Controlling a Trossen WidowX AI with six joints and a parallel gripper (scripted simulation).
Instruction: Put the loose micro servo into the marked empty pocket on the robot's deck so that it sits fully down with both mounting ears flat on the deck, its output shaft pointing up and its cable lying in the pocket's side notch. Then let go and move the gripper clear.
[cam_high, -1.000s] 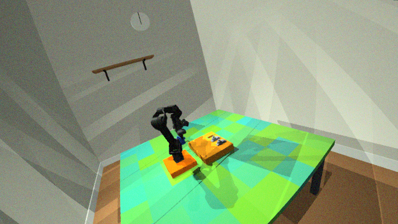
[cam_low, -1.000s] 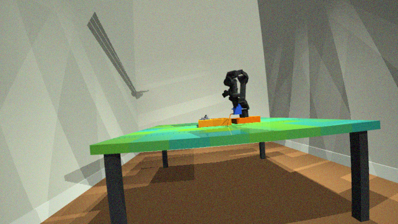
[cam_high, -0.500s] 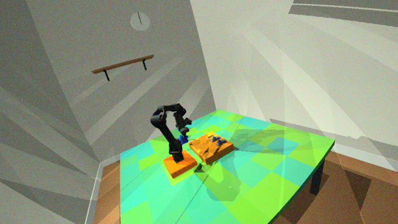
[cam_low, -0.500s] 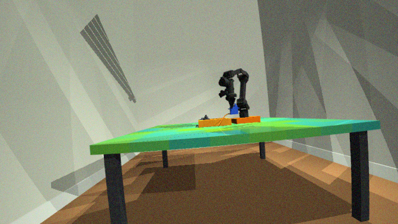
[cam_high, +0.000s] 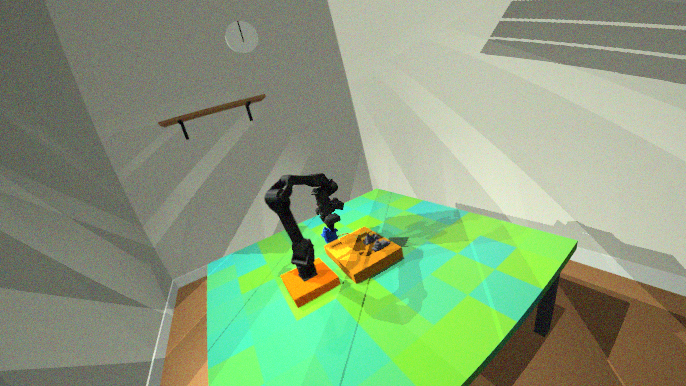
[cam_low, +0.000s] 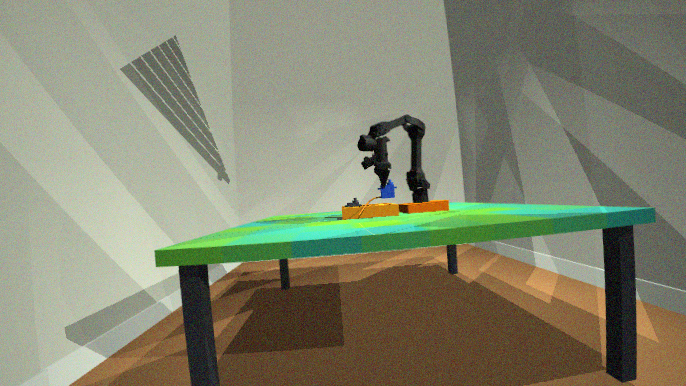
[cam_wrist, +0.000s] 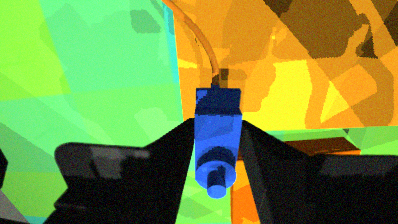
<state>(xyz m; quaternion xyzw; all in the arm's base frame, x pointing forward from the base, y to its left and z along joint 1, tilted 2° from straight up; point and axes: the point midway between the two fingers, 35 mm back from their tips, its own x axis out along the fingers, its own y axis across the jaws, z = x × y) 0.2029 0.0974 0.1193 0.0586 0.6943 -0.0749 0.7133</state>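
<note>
Right now my gripper tip is 12 cm to the left of the orange deck, 10 cm above it and 1 cm short of it.
</note>
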